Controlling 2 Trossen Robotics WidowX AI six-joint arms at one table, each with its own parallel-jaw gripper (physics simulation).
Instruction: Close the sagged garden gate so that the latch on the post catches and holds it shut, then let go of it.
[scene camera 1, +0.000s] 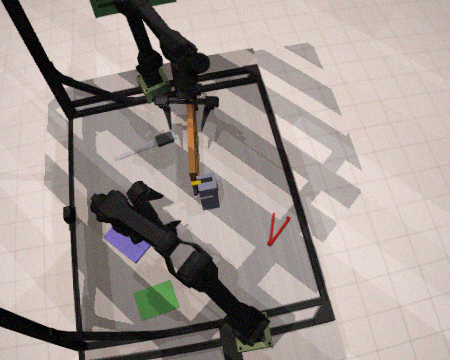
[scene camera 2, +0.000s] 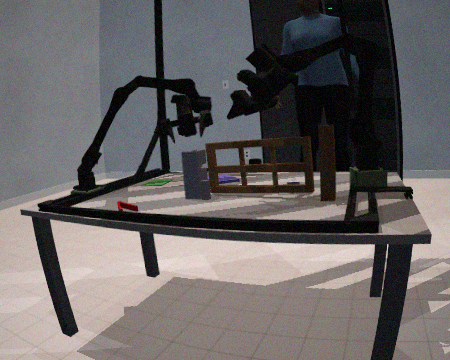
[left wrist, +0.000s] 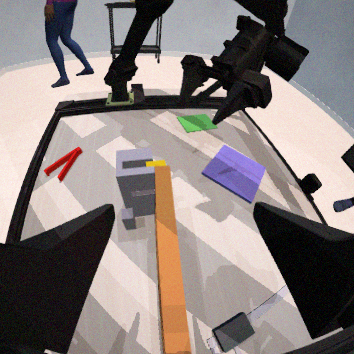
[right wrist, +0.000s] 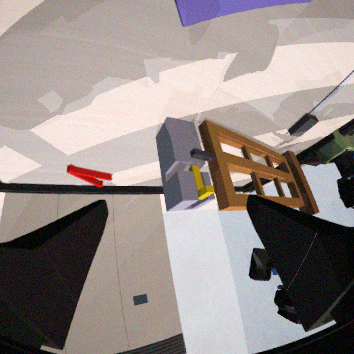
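The brown wooden gate stands upright between the brown hinge post and the grey latch post. Its free end is close beside the latch post. A dark tab on that end reaches to the post, below the yellow latch. Whether it is caught is unclear. My left gripper is open and empty above the gate. My right gripper is open and empty, raised above the table.
A purple square and a green sheet lie on the table. A red V-shaped piece lies on the far side of the latch post. A dark block with a thin rod lies beside the gate.
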